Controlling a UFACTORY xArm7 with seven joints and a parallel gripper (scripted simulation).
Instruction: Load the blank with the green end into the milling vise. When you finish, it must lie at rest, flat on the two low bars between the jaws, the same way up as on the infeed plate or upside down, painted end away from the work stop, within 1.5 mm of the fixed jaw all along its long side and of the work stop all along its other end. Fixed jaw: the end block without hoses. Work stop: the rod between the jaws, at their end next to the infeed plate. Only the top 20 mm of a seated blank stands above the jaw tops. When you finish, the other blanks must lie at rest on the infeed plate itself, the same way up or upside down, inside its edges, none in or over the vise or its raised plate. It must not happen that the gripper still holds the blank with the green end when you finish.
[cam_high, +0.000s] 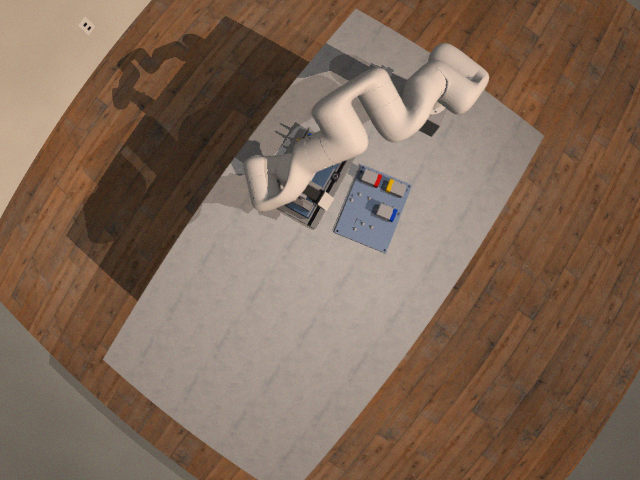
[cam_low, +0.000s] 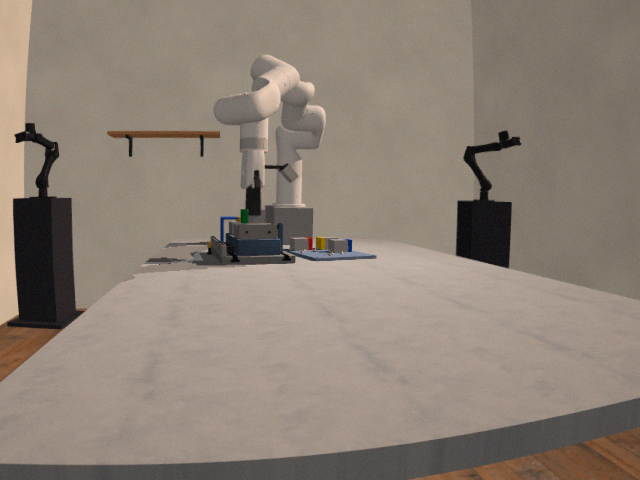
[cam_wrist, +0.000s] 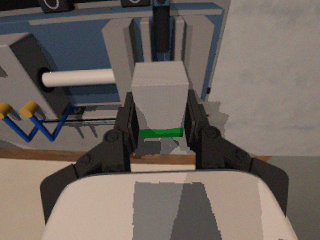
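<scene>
The green-ended blank lies 20 mm below my hand. Round my hand: milling vise (70 mm behind, 10 mm to the right, 100 mm below); fixed jaw (30 mm ahead, 10 mm to the left, 60 mm below); work stop rod (10 mm behind, 50 mm to the left, 50 mm below).
</scene>
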